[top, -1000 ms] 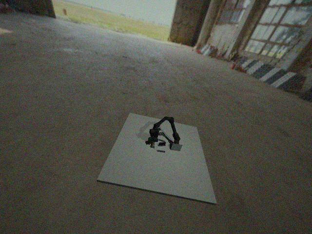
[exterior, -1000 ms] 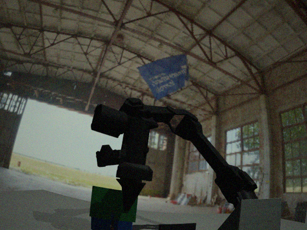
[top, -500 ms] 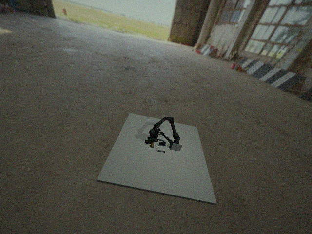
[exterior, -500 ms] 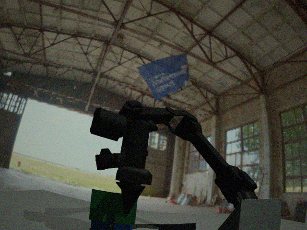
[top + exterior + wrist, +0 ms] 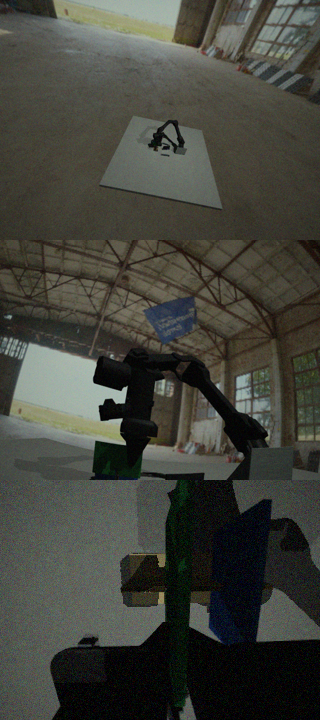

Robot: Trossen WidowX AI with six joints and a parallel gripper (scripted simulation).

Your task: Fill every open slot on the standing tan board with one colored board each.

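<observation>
My gripper tip is 3 cm short of the tan board, 2 cm to the left of it and 5 cm above it. Also, from my gripper tip: green board 3 cm ahead; dark flat piece 12 cm behind, 1 cm to the right, 5 cm below; blue board 3 cm ahead, 5 cm to the right, 3 cm below.
</observation>
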